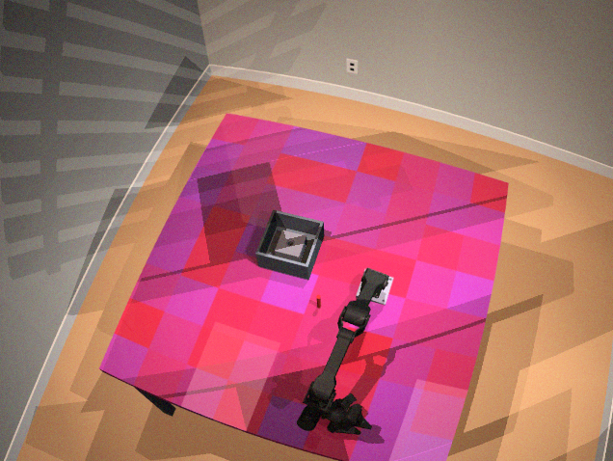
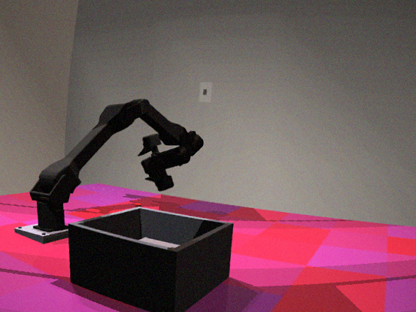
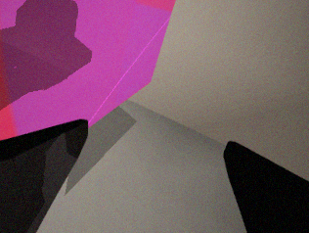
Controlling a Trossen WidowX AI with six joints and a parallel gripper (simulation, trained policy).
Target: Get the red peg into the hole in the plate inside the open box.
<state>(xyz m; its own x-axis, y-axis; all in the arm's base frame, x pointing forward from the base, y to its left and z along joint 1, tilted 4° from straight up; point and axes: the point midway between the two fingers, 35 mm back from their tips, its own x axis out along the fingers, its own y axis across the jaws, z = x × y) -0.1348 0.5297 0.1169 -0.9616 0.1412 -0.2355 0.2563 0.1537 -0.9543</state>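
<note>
Right now the red peg is 410 mm to the right of my gripper tip, 330 mm ahead of it and 70 mm below it. From my gripper tip the other things lie so: dark box: 580 mm to the right, 500 mm ahead, 80 mm below; grey plate: 580 mm to the right, 500 mm ahead, 60 mm below.
</note>
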